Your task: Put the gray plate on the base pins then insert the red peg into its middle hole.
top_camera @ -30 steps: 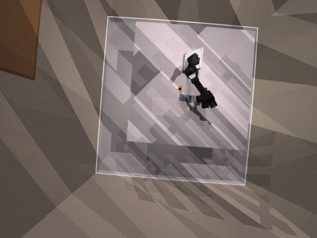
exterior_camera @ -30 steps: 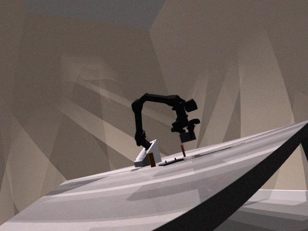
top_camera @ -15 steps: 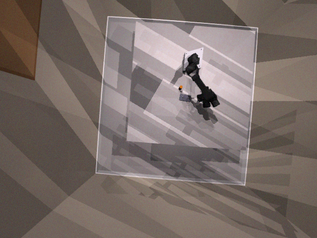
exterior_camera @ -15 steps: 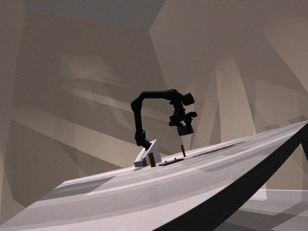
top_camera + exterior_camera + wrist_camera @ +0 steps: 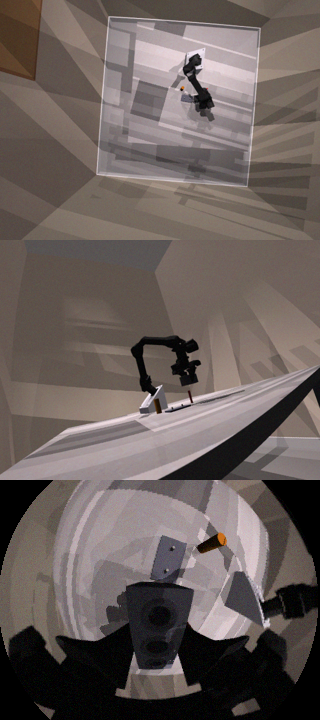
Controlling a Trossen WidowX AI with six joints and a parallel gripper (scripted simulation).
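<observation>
My gripper tip is now 20 mm past the base, 110 mm to the left of it and 110 mm above it. The rest, counted from my gripper tip: orange cylinder 110 mm behind, 170 mm to the right, 80 mm below; gray plate 30 mm above; red peg 130 mm behind, 70 mm to the left, 80 mm below.
</observation>
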